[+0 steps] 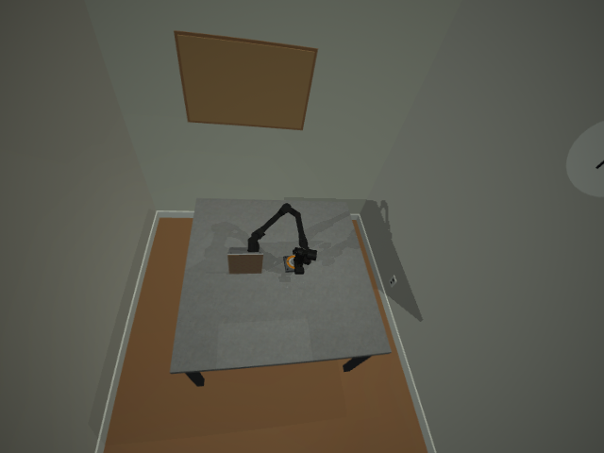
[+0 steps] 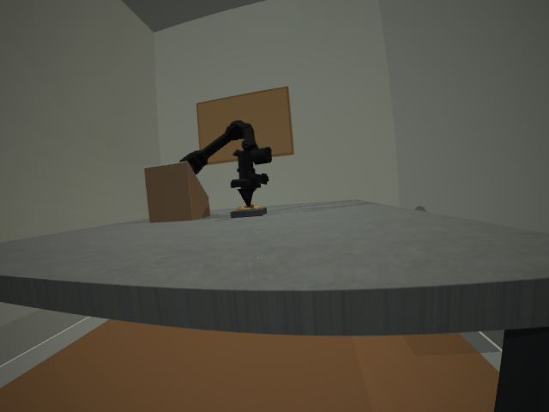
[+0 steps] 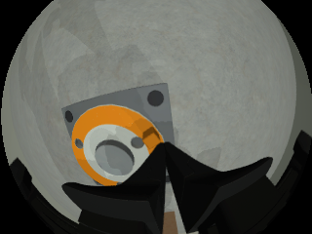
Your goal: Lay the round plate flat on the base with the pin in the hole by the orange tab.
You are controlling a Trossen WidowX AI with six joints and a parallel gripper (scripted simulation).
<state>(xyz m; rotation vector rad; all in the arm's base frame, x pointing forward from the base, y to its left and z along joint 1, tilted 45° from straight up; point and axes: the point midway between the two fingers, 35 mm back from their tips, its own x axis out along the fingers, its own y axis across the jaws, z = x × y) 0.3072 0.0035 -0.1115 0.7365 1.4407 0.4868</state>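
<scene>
Right now the round plate is 30 mm to the left of my gripper tip. The rest, counted from my gripper tip: base (50 mm to the left, 20 mm below, 10 mm behind).
</scene>
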